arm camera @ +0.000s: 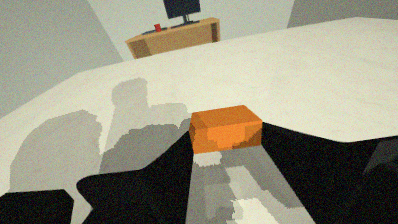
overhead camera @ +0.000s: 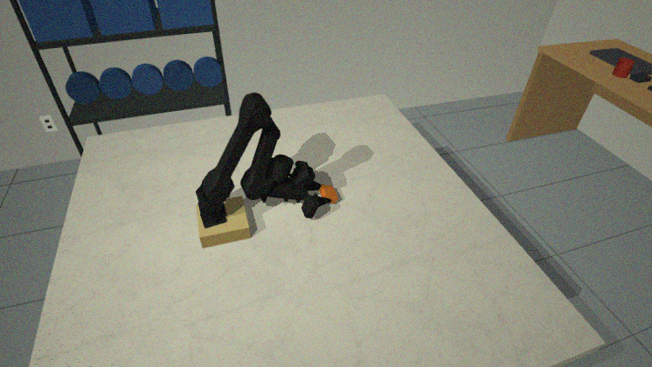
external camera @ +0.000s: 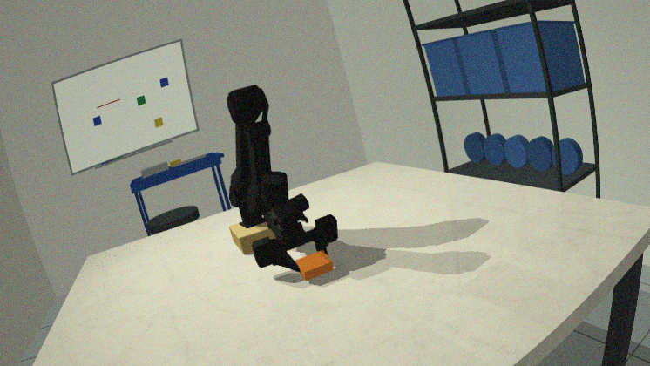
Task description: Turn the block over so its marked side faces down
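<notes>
The block lies 1 cm below my gripper tip.
</notes>
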